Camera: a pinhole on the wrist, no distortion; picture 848 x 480 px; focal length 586.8 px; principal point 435.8 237.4 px. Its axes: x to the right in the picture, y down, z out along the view. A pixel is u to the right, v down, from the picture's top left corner.
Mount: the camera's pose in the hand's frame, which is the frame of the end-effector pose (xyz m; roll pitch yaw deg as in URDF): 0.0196 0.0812 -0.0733 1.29 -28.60 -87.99
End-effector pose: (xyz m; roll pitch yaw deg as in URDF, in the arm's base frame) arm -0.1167 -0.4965 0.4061 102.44 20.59 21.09
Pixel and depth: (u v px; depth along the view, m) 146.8 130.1 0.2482
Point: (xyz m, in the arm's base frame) -0.0057 -0.6132 0.6814
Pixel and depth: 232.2 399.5 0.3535
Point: 0.1648 -0.6601 0.6658
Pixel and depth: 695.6 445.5 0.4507
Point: 0.1991 -0.8450 0.3798
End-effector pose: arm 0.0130 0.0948 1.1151 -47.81 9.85 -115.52
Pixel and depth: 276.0 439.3 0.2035
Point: 0.1808 -0.0504 0.9864
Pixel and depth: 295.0 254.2 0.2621
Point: 0.2582 -0.0179 1.0053
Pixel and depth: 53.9 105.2 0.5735
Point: 0.6750 -0.0013 0.8104
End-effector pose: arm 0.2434 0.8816 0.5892 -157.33 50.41 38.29
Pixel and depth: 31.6 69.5 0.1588
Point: 0.3004 0.6379 0.5473
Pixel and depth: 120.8 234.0 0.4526
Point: 0.2466 0.3861 0.3481
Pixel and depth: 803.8 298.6 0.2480
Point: 0.1106 0.8089 0.4132
